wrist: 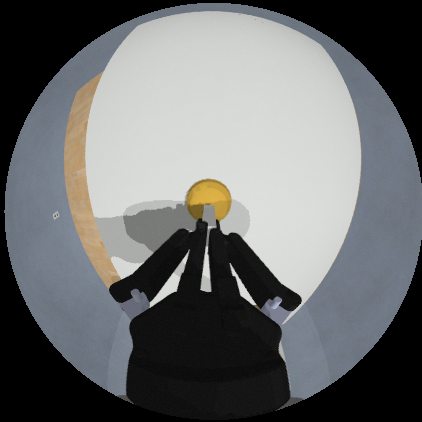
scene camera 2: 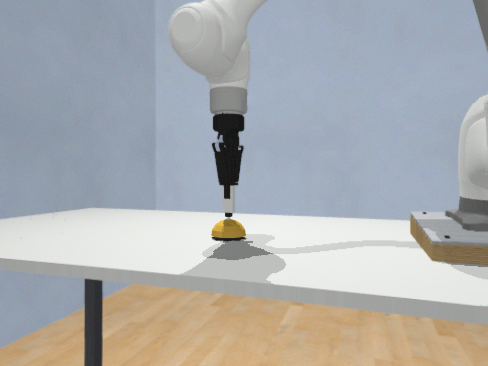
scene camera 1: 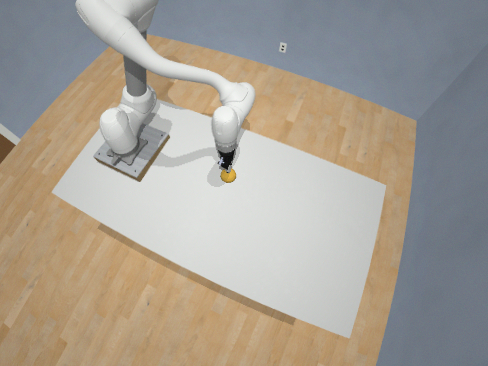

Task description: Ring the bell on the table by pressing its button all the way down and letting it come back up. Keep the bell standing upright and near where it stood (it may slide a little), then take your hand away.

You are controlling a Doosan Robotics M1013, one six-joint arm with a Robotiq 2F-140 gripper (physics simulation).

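Pixels of known places: gripper, fingertip midpoint: (wrist: 207,212) (scene camera 2: 228,212) (scene camera 1: 227,170); arm's base, origin of the base link: (scene camera 1: 127,148).
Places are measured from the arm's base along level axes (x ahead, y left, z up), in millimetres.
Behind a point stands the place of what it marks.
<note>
The bell (scene camera 1: 228,176) @(x 604, y 70, z -13 mm) (scene camera 2: 228,230) @(x 582, y 125, z -28 mm) (wrist: 208,192) @(x 618, y 89, z -14 mm) is a yellow-orange dome on a thin black base. It stands upright on the white table (scene camera 1: 300,225) @(x 1039, y -20, z -53 mm) (scene camera 2: 125,240) @(x 813, y 191, z -53 mm) (wrist: 225,100) @(x 792, y 55, z -53 mm). My gripper (scene camera 1: 227,170) @(x 593, y 90, z 10 mm) (scene camera 2: 228,215) @(x 593, y 90, z 10 mm) (wrist: 207,212) @(x 593, y 90, z 10 mm) is shut with nothing between its fingers and points straight down over the middle of the bell. In the scene camera 2 view its tips are right at the top of the dome, where a small light bit of the button shows. The fingertips hide most of the button, so how far it is pressed cannot be told.
The arm's base stands on a grey mounting plate (scene camera 1: 155,137) @(x 110, y 132, z -11 mm) (scene camera 2: 425,227) @(x 159, y 72, z -8 mm) with wooden sides, at one end of the table. The arm's upper links reach over the table from that side. Shadows of the arm and gripper lie around the bell.
</note>
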